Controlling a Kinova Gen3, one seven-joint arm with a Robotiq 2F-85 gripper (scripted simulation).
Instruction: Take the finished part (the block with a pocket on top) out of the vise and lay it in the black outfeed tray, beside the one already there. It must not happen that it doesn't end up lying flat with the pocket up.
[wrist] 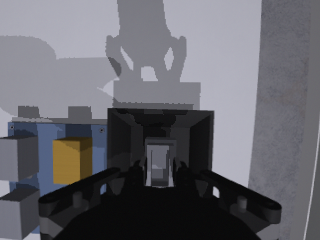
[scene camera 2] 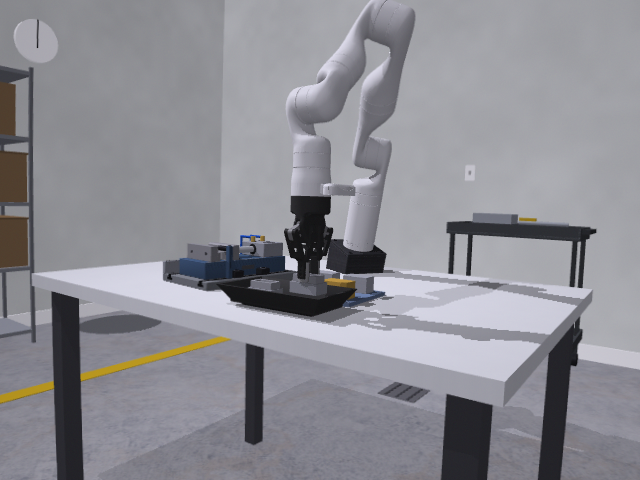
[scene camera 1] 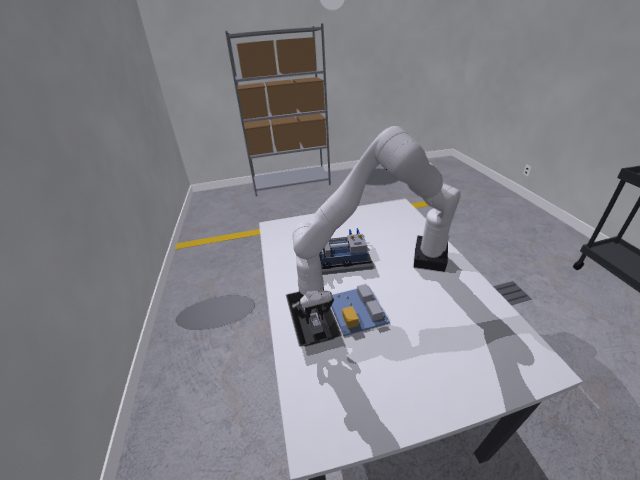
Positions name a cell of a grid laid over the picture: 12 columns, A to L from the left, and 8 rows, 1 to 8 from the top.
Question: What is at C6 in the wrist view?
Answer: A yellow block.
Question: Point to a blue vise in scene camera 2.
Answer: D5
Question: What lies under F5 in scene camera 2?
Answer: The gripper.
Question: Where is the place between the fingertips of the gripper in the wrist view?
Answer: G6
